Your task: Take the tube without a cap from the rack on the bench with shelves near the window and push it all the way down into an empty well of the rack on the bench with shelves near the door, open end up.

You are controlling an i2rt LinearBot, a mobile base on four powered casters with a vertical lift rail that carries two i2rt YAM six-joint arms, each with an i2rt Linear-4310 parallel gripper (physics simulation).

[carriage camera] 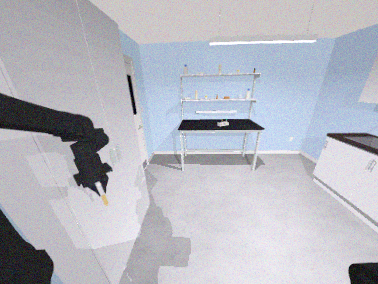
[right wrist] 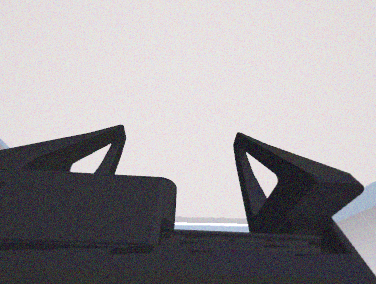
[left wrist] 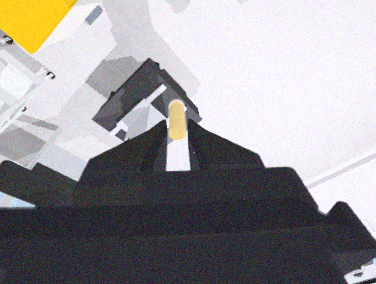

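Note:
My left gripper (carriage camera: 100, 186) (left wrist: 177, 126) is shut on the tube without a cap (carriage camera: 103, 196) (left wrist: 177, 120), clear above with yellow contents at its lower end. The tube points down and is slightly tilted in the carriage view, held in the air above the floor. My right gripper (right wrist: 180, 135) is open and empty, with its fingers wide apart. Across the room in the carriage view stands a bench with a black top (carriage camera: 200, 125) and shelves. A small white rack (carriage camera: 223, 123) stands on it; its wells are too small to make out.
Two shelves (carriage camera: 218, 100) with bottles rise above the bench. A grey wall (carriage camera: 65, 45) is close on the left, with a door (carriage camera: 136, 110) beyond it. A white cabinet (carriage camera: 345, 162) with a dark top stands at right. A yellow object (left wrist: 32, 22) shows in the left wrist view.

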